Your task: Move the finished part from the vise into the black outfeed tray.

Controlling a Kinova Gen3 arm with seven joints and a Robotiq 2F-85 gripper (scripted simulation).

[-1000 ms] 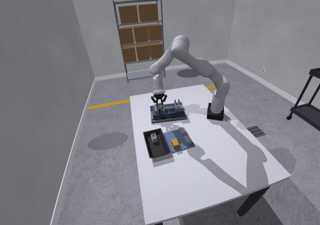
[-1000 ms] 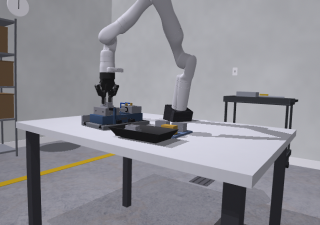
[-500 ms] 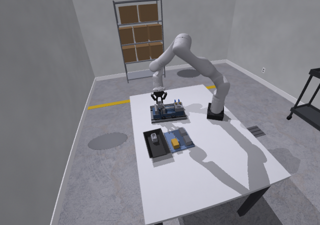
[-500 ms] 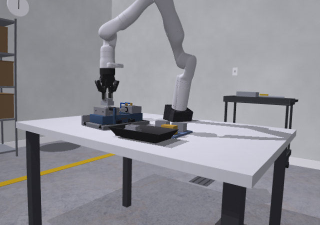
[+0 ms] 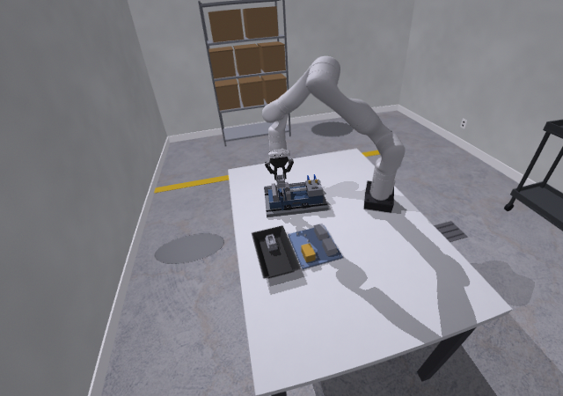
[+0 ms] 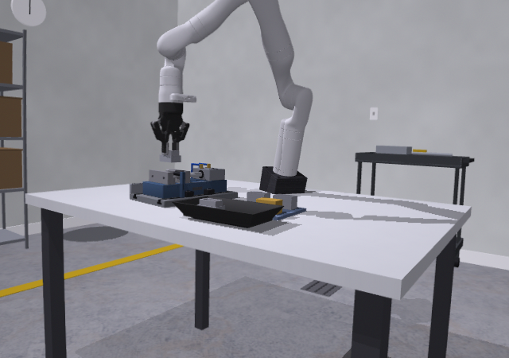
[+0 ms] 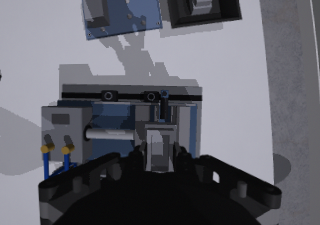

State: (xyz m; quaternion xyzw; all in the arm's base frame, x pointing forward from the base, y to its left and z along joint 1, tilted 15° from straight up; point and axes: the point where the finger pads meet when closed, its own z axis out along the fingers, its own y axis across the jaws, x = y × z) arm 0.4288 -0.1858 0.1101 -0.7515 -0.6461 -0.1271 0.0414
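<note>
Now: hand 36 cm to the right of the yellow block, 14 cm above it and 2 cm past it. Round my hand: blue vise: 12 cm below, 6 cm behind, 1 cm to the left; blue fixture plate: 31 cm to the left, 16 cm below, 6 cm behind.
</note>
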